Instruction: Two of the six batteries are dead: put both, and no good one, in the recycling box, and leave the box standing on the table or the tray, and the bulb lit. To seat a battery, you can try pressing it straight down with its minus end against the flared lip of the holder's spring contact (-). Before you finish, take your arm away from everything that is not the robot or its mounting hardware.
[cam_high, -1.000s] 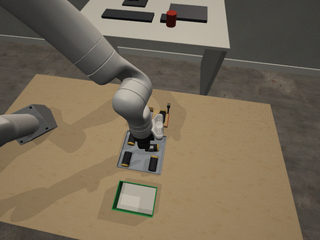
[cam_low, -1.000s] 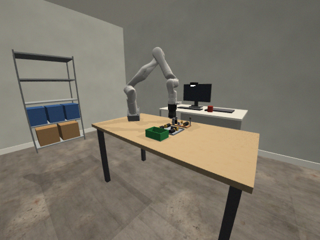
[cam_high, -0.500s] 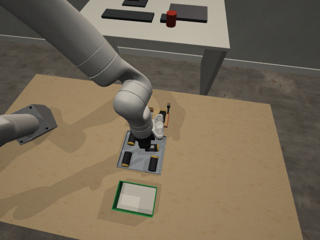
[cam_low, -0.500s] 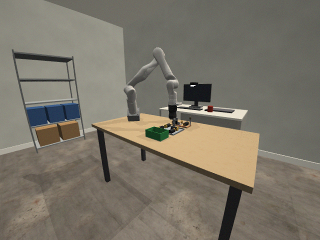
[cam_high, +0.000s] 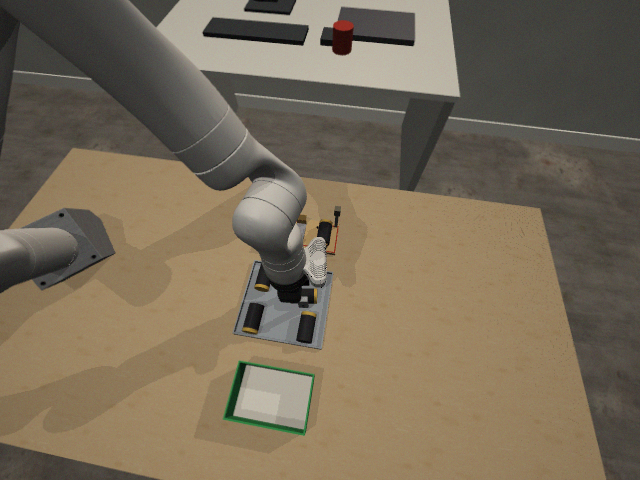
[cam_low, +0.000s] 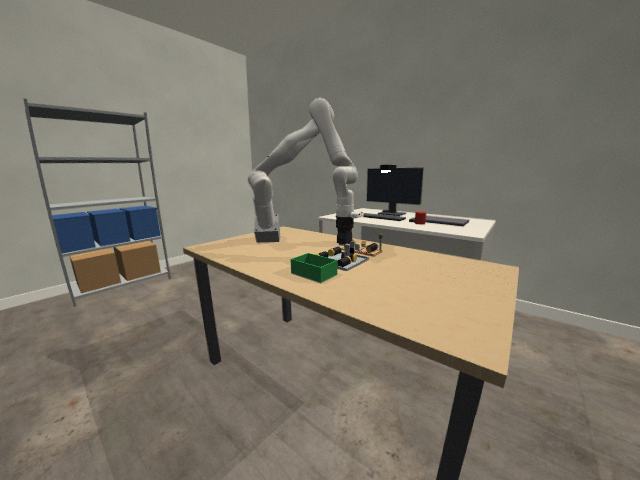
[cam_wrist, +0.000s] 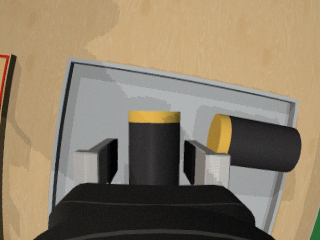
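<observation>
The grey tray is 40 mm behind my hand, 30 mm below it and 20 mm to the right of it. Also, from my hand: green recycling box 210 mm to the right, 20 mm below, 20 mm behind.
</observation>
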